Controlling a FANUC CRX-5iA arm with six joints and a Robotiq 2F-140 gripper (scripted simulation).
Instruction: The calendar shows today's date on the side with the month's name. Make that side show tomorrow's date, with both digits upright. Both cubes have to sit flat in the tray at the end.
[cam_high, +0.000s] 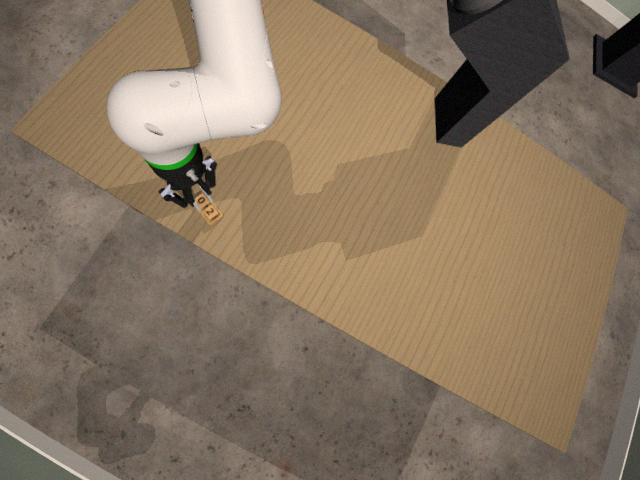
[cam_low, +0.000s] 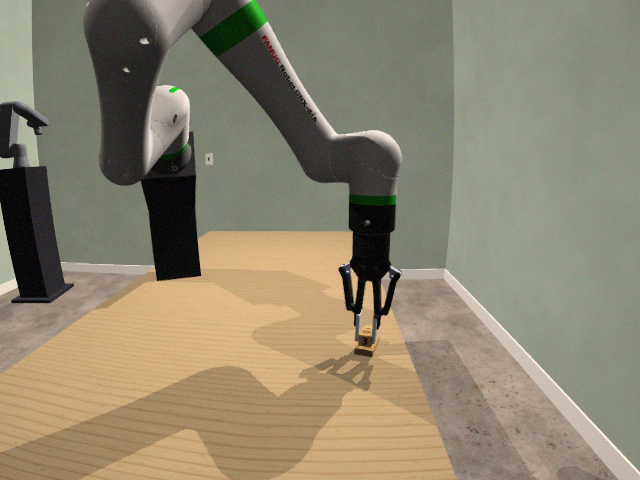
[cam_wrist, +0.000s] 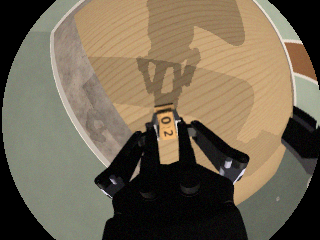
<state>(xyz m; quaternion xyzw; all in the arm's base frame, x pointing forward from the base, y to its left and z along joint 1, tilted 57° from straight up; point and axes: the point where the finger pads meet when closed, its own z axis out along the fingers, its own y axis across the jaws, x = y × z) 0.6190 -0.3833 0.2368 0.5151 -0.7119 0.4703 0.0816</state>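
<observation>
Right now the wooden tray is 50 mm below my hand, 10 mm to the left of it and 10 mm ahead of it.
</observation>
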